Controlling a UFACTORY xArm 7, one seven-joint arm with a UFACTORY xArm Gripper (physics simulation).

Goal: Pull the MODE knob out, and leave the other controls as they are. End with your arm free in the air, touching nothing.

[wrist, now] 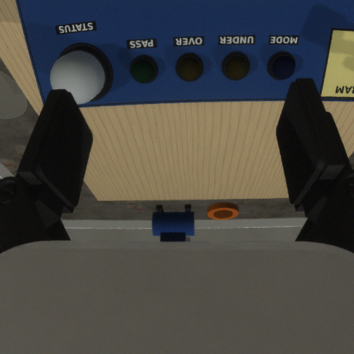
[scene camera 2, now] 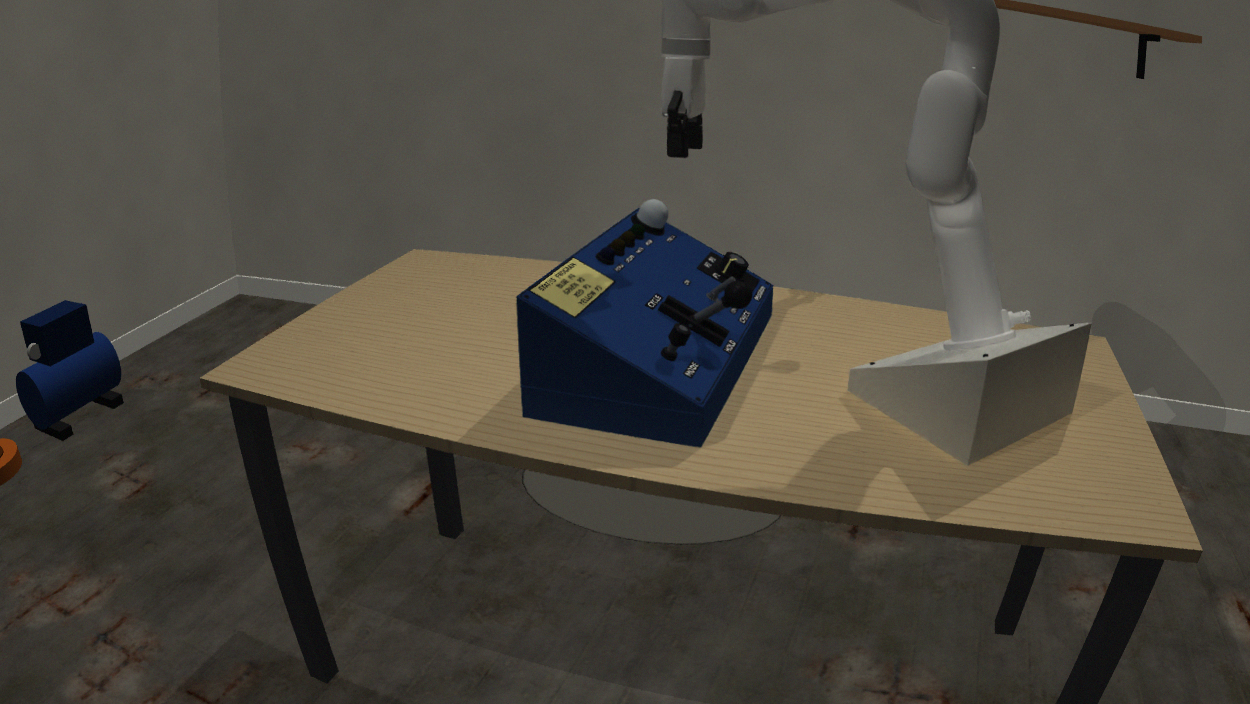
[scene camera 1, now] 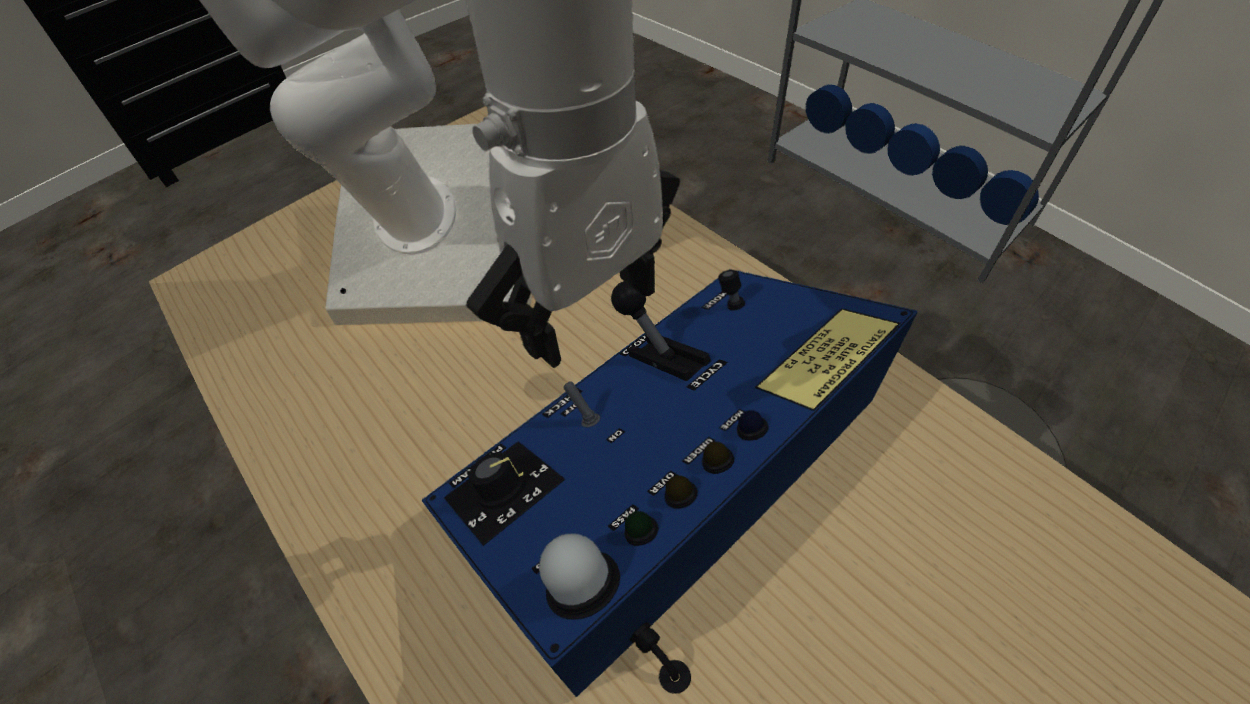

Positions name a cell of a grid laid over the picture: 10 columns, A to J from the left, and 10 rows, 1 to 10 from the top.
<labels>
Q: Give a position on a ball-topped lever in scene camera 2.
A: F5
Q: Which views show my gripper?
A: The wrist view, scene camera 2 and scene camera 1: all of them.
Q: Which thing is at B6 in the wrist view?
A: My gripper.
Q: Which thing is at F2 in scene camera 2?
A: My gripper.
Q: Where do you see a ball-topped lever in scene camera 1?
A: At F5
</labels>
